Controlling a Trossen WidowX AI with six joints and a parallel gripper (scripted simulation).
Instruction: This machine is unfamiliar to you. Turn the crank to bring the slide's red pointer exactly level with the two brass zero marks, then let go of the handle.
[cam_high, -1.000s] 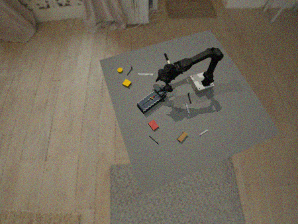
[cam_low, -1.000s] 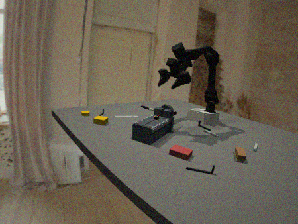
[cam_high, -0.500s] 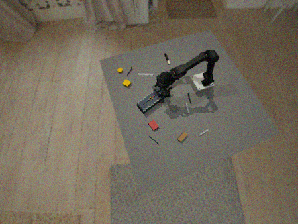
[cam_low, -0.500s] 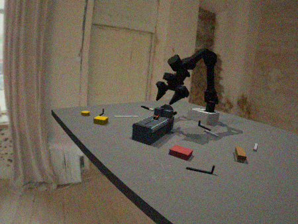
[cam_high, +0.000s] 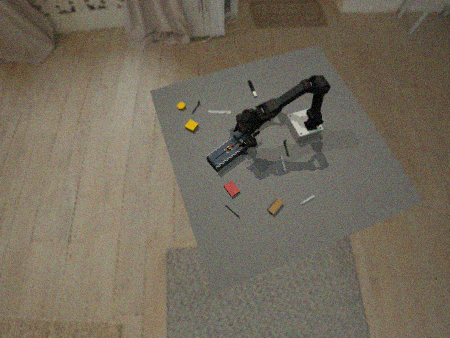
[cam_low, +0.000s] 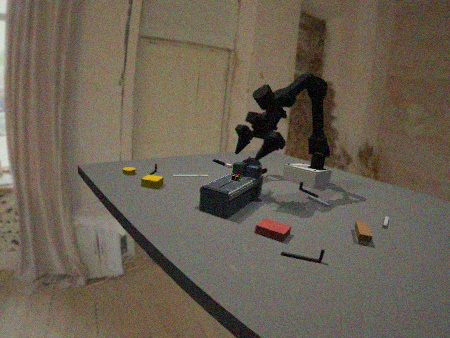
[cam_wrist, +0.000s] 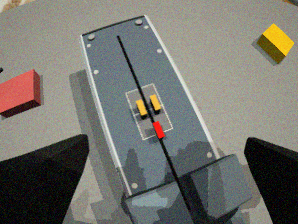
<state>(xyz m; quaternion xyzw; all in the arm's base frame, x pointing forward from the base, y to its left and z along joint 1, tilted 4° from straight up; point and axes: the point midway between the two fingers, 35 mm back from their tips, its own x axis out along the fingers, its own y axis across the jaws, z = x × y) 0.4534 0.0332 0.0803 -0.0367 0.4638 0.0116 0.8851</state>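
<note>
The dark handle lies 13 cm behind my gripper tip, 7 cm below it and 4 cm to the right of it. Also, from my gripper tip: red pointer (6 cm below, 2 cm ahead); yellow block (22 cm to the right, 22 cm ahead, 13 cm below); red block (23 cm to the left, 13 cm below, 8 cm ahead).
</note>
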